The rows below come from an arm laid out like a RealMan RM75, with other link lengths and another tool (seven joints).
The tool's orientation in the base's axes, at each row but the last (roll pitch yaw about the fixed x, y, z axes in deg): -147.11, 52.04, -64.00; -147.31, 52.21, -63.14; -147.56, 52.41, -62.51; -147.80, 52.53, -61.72; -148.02, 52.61, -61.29
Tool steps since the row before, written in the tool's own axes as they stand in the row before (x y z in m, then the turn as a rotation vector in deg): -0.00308, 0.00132, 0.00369, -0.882, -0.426, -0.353; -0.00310, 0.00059, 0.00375, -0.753, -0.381, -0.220; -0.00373, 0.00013, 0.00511, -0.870, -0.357, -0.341; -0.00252, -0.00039, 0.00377, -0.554, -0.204, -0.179; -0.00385, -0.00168, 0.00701, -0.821, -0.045, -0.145
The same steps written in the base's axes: -0.00134, 0.00480, 0.00008, 0.094, 0.186, 1.020; -0.00074, 0.00484, 0.00032, 0.111, 0.227, 0.835; -0.00032, 0.00631, 0.00028, 0.035, 0.189, 0.982; 0.00021, 0.00454, 0.00019, 0.006, 0.152, 0.598; 0.00145, 0.00804, -0.00001, -0.217, 0.316, 0.741
